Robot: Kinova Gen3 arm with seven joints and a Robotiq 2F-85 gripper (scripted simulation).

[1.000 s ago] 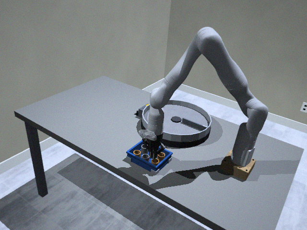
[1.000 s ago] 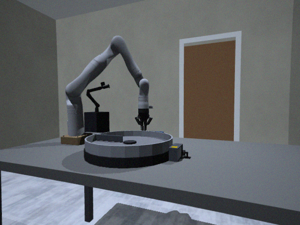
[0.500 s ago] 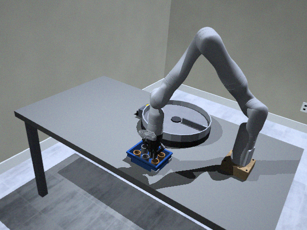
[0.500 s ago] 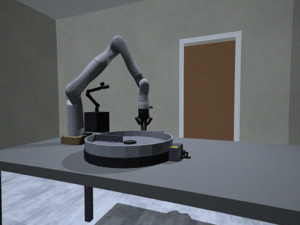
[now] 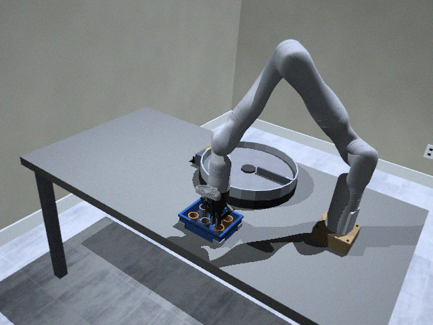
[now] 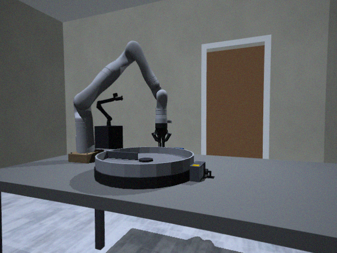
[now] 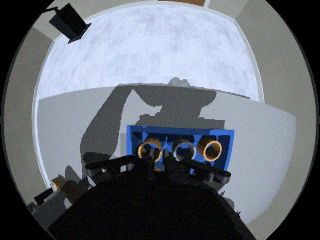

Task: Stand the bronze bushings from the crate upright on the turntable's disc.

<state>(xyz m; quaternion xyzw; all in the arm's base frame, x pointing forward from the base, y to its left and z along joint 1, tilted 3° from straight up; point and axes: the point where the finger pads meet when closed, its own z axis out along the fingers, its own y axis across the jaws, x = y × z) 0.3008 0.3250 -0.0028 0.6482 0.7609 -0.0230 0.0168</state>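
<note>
My gripper is now 37 cm to the left of the turntable disc, 16 cm short of it and 1 cm above it.
</note>
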